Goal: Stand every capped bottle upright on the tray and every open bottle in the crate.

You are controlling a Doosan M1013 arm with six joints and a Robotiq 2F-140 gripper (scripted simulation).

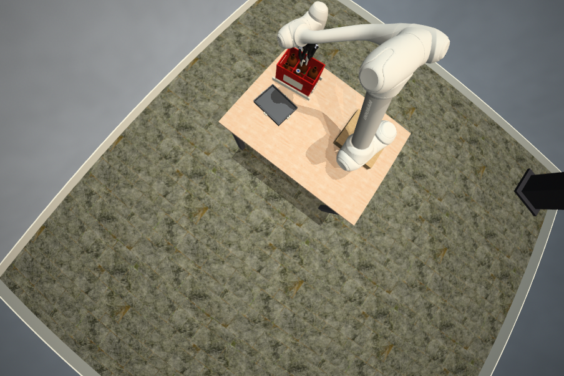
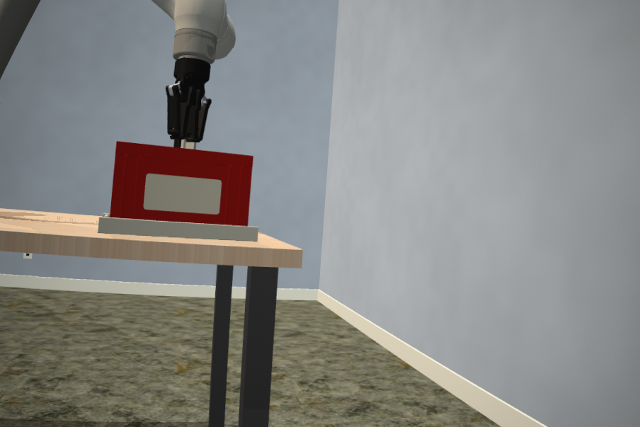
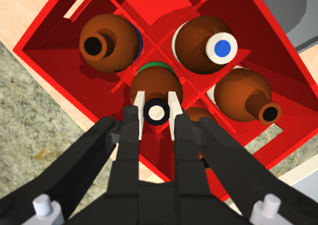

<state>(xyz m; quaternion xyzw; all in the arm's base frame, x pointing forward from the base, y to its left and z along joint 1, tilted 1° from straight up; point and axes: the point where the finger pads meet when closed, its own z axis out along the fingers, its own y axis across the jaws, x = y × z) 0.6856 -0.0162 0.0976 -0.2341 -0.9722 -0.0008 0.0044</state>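
Now: the red crate 10 mm behind my hand, 40 mm to the left of it and 80 mm below it. Also, from my hand: dark grey tray 70 mm behind, 310 mm to the left, 150 mm below.
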